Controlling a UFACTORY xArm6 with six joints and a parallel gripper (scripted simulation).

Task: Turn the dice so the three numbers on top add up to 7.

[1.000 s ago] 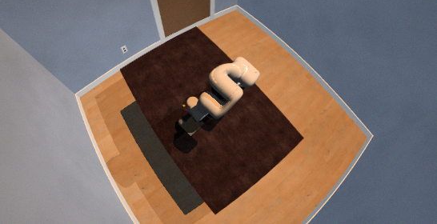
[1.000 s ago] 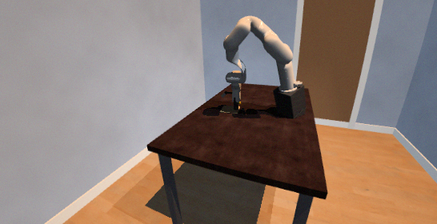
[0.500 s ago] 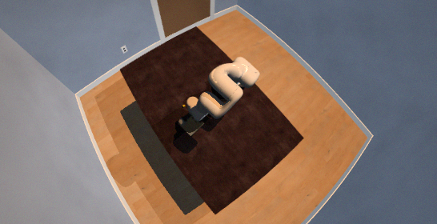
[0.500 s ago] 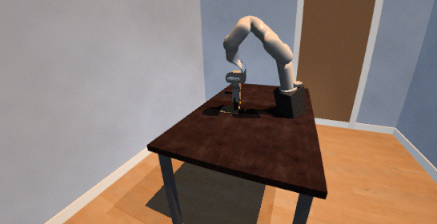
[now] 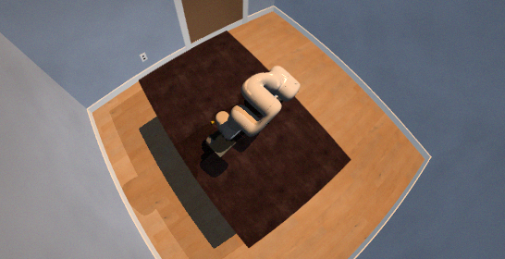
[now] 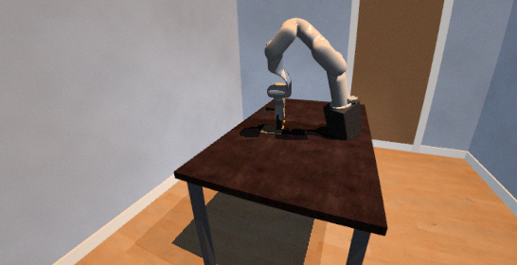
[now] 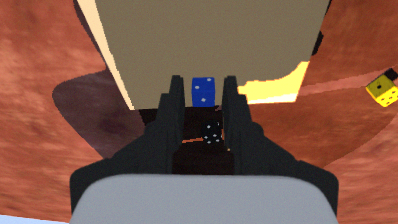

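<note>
The blue die lies 2 cm below my hand. From my hand the other things lie so: mat (5 cm ahead, 3 cm below); yellow die (1 cm ahead, 14 cm to the right, 2 cm below); black die (5 cm behind, 1 cm to the right, 2 cm below).
</note>
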